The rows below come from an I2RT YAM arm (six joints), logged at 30 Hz.
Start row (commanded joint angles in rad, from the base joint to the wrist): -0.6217 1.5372 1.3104 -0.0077 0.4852 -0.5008
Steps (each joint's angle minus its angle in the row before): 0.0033 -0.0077 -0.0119 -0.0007 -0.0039 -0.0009; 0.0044 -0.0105 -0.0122 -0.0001 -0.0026 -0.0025; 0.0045 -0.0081 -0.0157 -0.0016 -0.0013 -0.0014; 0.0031 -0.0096 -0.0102 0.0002 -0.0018 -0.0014; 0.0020 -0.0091 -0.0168 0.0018 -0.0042 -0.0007; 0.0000 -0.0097 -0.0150 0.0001 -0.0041 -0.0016; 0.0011 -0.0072 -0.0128 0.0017 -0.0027 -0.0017; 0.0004 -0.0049 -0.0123 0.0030 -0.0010 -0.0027; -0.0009 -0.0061 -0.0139 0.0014 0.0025 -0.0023; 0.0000 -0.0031 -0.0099 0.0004 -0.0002 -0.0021; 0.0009 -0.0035 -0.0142 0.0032 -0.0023 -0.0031; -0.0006 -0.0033 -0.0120 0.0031 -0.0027 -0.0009; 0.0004 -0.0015 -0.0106 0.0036 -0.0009 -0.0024; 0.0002 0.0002 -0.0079 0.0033 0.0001 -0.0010
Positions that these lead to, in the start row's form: -0.6184 1.5295 1.2985 -0.0084 0.4813 -0.5017; -0.6140 1.5190 1.2863 -0.0085 0.4787 -0.5042; -0.6095 1.5109 1.2706 -0.0101 0.4774 -0.5056; -0.6064 1.5013 1.2604 -0.0099 0.4756 -0.5070; -0.6044 1.4922 1.2436 -0.0081 0.4714 -0.5077; -0.6044 1.4825 1.2286 -0.0080 0.4673 -0.5093; -0.6033 1.4753 1.2158 -0.0063 0.4646 -0.5110; -0.6029 1.4704 1.2035 -0.0033 0.4636 -0.5137; -0.6038 1.4643 1.1896 -0.0019 0.4661 -0.5160; -0.6038 1.4612 1.1797 -0.0015 0.4659 -0.5181; -0.6029 1.4577 1.1655 0.0017 0.4636 -0.5212; -0.6035 1.4544 1.1535 0.0048 0.4609 -0.5221; -0.6031 1.4529 1.1429 0.0084 0.4600 -0.5245; -0.6029 1.4531 1.1350 0.0117 0.4601 -0.5255
